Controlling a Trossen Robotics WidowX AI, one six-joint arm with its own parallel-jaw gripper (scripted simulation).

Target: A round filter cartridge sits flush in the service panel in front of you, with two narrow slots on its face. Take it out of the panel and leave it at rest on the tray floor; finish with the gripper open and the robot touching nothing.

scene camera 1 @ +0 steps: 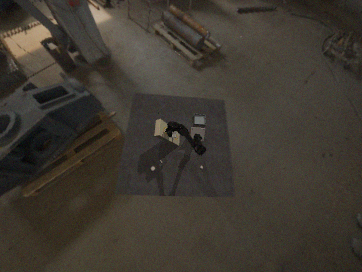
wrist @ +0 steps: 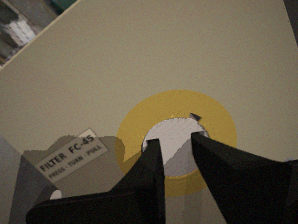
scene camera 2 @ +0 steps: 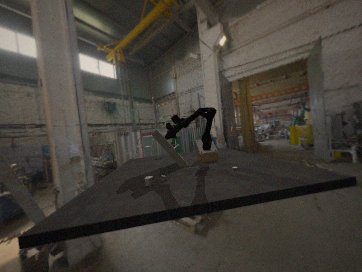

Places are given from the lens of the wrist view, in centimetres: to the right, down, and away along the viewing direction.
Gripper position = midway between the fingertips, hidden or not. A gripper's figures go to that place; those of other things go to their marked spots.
my gripper (wrist: 173, 141): 2, 2, 11
grey round filter cartridge (wrist: 174, 134): 2, 1, 10
service panel (wrist: 88, 88): -3, -1, 8
